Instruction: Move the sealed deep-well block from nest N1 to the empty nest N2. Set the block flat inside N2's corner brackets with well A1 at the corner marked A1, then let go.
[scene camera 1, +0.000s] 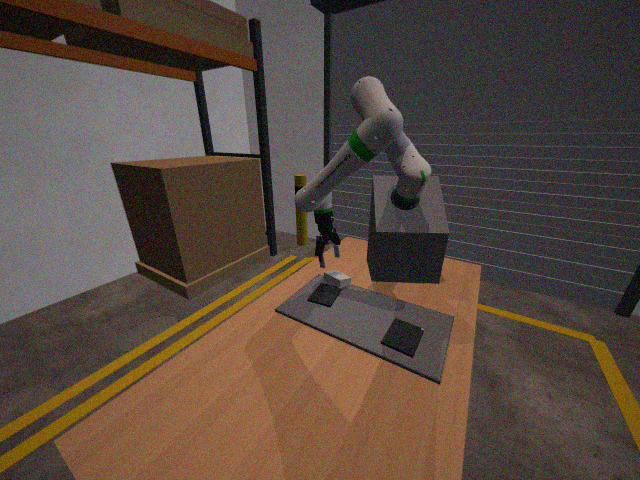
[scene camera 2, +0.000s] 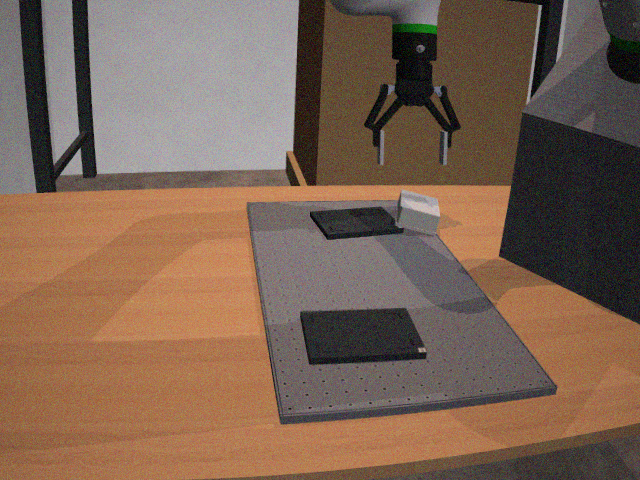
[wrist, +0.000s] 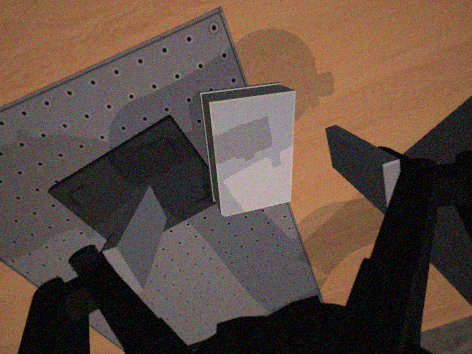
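Pixels of known places: gripper, fingertip midpoint: (scene camera 1: 330, 262) (scene camera 2: 412, 163) (wrist: 241, 175); arm's base, link origin: (scene camera 1: 404, 198).
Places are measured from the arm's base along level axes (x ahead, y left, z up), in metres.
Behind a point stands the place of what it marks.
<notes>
The pale block (scene camera 1: 337, 279) {x 0.388, y -0.186, z -0.366 m} (scene camera 2: 418, 212) {x 0.359, y -0.156, z -0.371 m} (wrist: 255, 150) {x 0.334, y -0.224, z -0.373 m} lies tilted at the side of the far black nest (scene camera 1: 324, 294) {x 0.486, y -0.203, z -0.406 m} (scene camera 2: 356, 222) {x 0.477, y -0.190, z -0.406 m} (wrist: 140, 165) {x 0.456, y -0.241, z -0.406 m}, outside its bracket area, over the base plate's edge. What props it underneath is hidden. The other black nest (scene camera 1: 402, 336) {x 0.562, y 0.200, z -0.406 m} (scene camera 2: 361, 335) {x 0.554, y 0.212, z -0.406 m} is empty and has a small white mark (scene camera 2: 422, 350) {x 0.478, y 0.258, z -0.406 m} at one corner, too small to read; I take it as N2. My gripper (scene camera 1: 329, 260) {x 0.352, y -0.249, z -0.299 m} (scene camera 2: 412, 163) {x 0.352, y -0.249, z -0.299 m} (wrist: 241, 175) {x 0.352, y -0.249, z -0.299 m} is wide open and empty, above the block and apart from it. In the wrist view the block shows between the fingers, turned relative to the nest.
The grey perforated base plate (scene camera 1: 361, 320) {x 0.549, y 0.023, z -0.418 m} (scene camera 2: 351, 273) {x 0.526, y 0.005, z -0.418 m} (wrist: 60, 117) {x 0.502, y -0.315, z -0.418 m} carries both nests on the wooden table (scene camera 1: 206, 413) {x 1.147, y -0.194, z -0.431 m} (scene camera 2: 129, 387) {x 0.873, y 0.279, z -0.431 m}. The robot's grey pedestal (scene camera 1: 405, 255) {x 0.130, y 0.074, z -0.267 m} (scene camera 2: 568, 206) {x 0.147, y 0.044, z -0.279 m} stands beside the plate. A large carton (scene camera 1: 217, 217) (scene camera 2: 480, 129) stands beyond the table.
</notes>
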